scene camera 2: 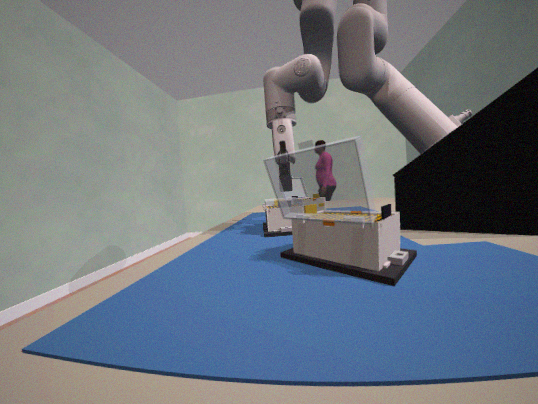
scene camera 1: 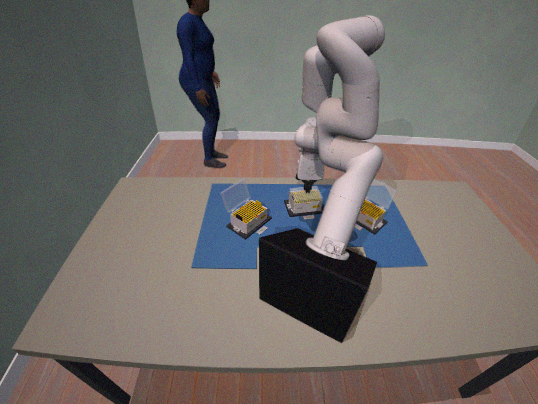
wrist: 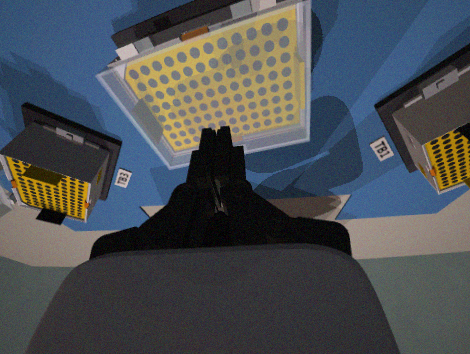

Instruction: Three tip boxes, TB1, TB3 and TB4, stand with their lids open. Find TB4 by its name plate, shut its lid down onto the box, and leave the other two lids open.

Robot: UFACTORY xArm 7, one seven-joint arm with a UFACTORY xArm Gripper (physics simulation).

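Frame: origin at the arm's base, x left, y back, z up, level; centimetres.
Where they show: gripper, between the fingertips: (scene camera 2: 286,191) (scene camera 1: 307,191) (wrist: 220,145); arm's base, origin of its link: (scene camera 2: 442,145) (scene camera 1: 326,250).
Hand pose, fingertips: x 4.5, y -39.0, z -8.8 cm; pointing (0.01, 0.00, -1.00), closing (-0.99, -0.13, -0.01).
Things, the pixels of their top centre, and the offset from my fingertips. Level surfaces: height alone.
- middle box, centre of its top: (wrist: 222,126) (scene camera 2: 286,198) (scene camera 1: 306,194) dx -0.1, dy -0.1, dz -1.8 cm
- TB3, centre of its top: (scene camera 2: 347,210) (wrist: 59,202) (scene camera 1: 251,211) dx +21.2, dy +11.9, dz -3.0 cm
- blue mat, height of its surface: dz -9.6 cm
- table, height of its surface: dz -9.9 cm
The middle box (scene camera 1: 298,206) (scene camera 2: 277,221) stands between TB3 and TB1; its name plate (scene camera 1: 308,217) is unreadable, so it is TB4 by elimination. Its clear lid (wrist: 287,142) appears down over the yellow tip rack; a slight gap cannot be ruled out. My gripper (scene camera 1: 307,191) (scene camera 2: 286,189) (wrist: 220,145) is shut and empty, fingertips low over this lid; contact is unclear. TB3 (scene camera 1: 250,217) (scene camera 2: 340,242) (wrist: 55,155), plate (wrist: 123,178) beside it, has its lid (scene camera 1: 235,197) (scene camera 2: 345,172) open. TB1 (scene camera 1: 371,216) (wrist: 432,120), plate (wrist: 382,149) beside it, has its lid (scene camera 1: 385,194) open.
The boxes stand on a blue mat (scene camera 1: 225,255) (scene camera 2: 250,325) on the table (scene camera 1: 150,300). The black robot pedestal (scene camera 1: 310,285) (scene camera 2: 480,185) stands on the near side in scene camera 1. The arm partly hides TB1 there. One person (scene camera 1: 197,60) stands behind the table.
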